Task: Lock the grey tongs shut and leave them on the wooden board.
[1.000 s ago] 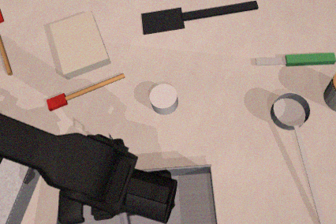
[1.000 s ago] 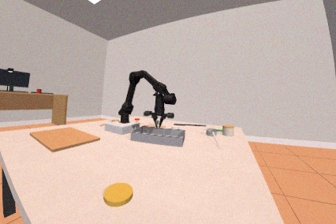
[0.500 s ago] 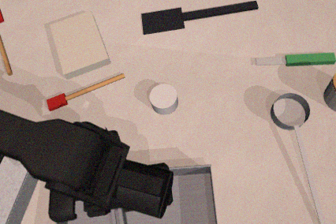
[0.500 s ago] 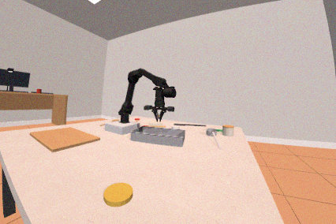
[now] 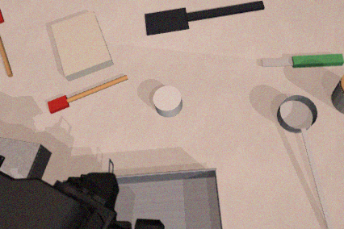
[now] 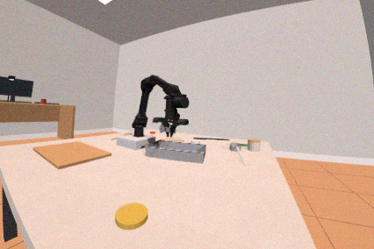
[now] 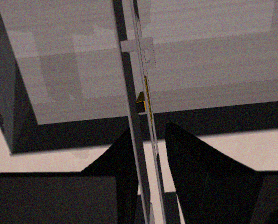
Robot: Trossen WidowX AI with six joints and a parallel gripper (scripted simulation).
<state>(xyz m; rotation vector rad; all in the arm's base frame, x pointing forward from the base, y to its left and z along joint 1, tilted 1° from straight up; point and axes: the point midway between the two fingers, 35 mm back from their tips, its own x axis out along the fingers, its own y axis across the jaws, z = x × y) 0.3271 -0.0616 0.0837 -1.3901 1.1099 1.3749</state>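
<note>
My gripper tip is 10 mm past the yellow slider, 30 mm to the right of it and 30 mm below it. From my gripper tip the other things lie so: red-headed brush (240 mm behind, 290 mm to the left, 100 mm below); then grey roasting tin (20 mm ahead, 50 mm to the left, 80 mm below); then white puck (20 mm behind, 320 mm to the left, 90 mm below).
</note>
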